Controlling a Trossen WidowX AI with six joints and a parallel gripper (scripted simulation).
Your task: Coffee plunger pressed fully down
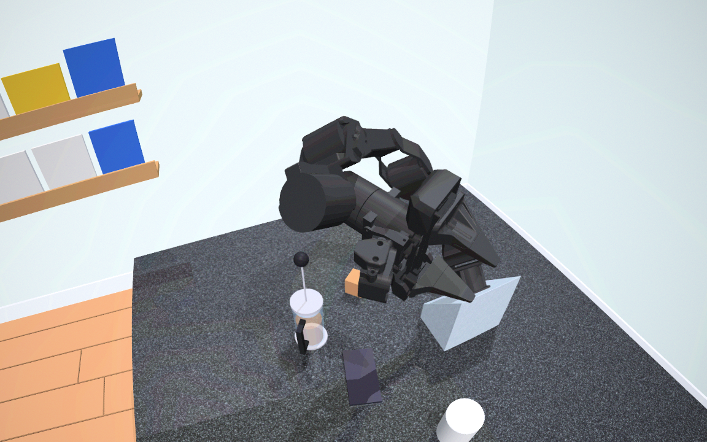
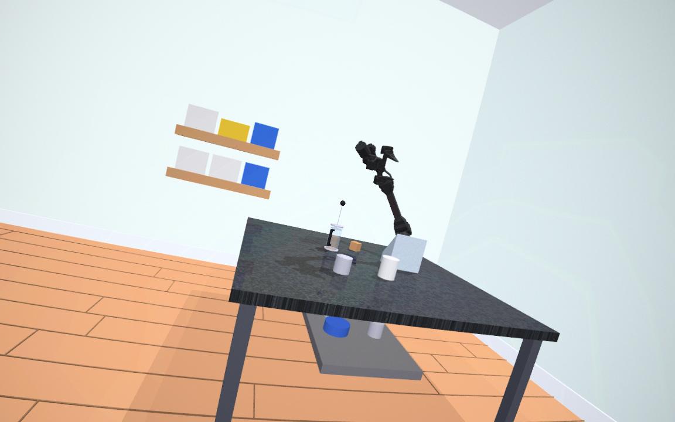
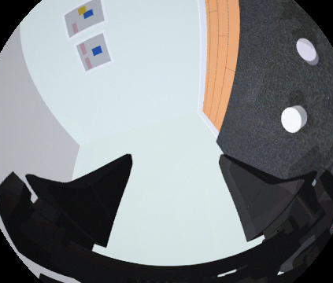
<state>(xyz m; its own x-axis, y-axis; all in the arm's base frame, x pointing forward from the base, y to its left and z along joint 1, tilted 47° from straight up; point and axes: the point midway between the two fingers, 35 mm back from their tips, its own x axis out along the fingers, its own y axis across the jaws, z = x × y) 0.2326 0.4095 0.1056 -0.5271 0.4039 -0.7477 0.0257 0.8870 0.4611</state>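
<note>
My gripper tip is 15 cm short of the glass coffee press, 32 cm to the left of it and 36 cm above it. From my gripper tip the other things lie so: dark flat slab (6 cm ahead, 19 cm to the right, 48 cm below); then orange cube (3 cm behind, 46 cm to the right, 46 cm below).
</note>
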